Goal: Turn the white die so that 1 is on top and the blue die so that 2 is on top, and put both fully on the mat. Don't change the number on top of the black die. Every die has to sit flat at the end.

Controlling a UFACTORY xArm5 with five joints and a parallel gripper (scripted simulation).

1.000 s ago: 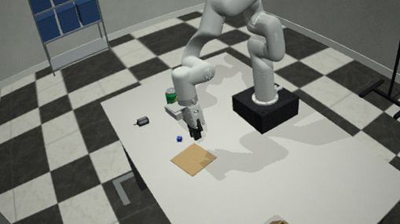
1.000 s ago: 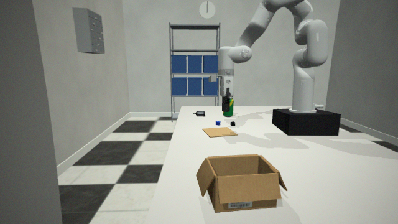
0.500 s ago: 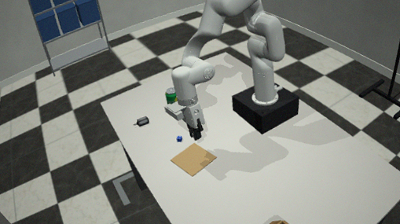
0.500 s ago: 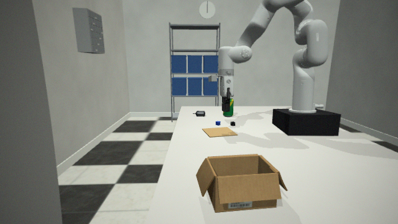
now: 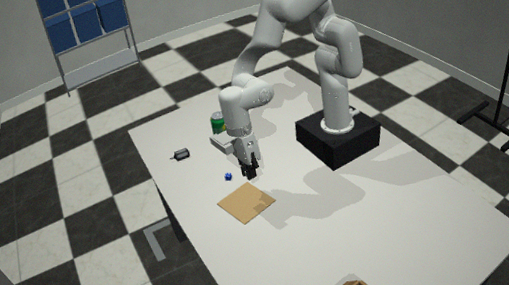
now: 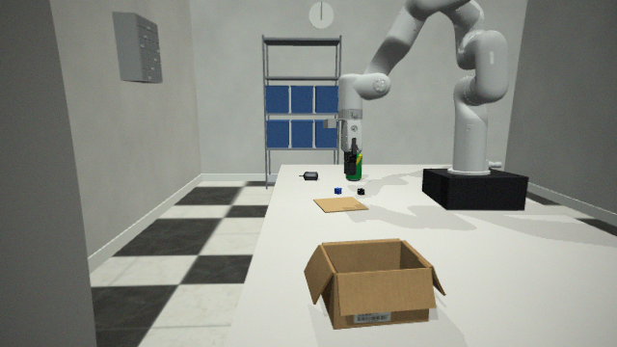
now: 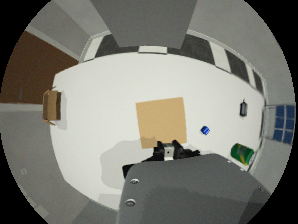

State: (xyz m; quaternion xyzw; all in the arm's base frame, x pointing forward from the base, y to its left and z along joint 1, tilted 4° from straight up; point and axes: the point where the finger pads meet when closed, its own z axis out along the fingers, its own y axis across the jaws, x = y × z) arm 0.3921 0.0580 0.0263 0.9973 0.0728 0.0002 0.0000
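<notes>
The tan mat is 12 cm below my hand, 3 cm ahead of it and 1 cm to the left of it. Round my hand: blue die (13 cm to the right, 11 cm below, 3 cm ahead); black die (13 cm to the right, 11 cm below, 5 cm behind); white die (1 cm below).
</notes>
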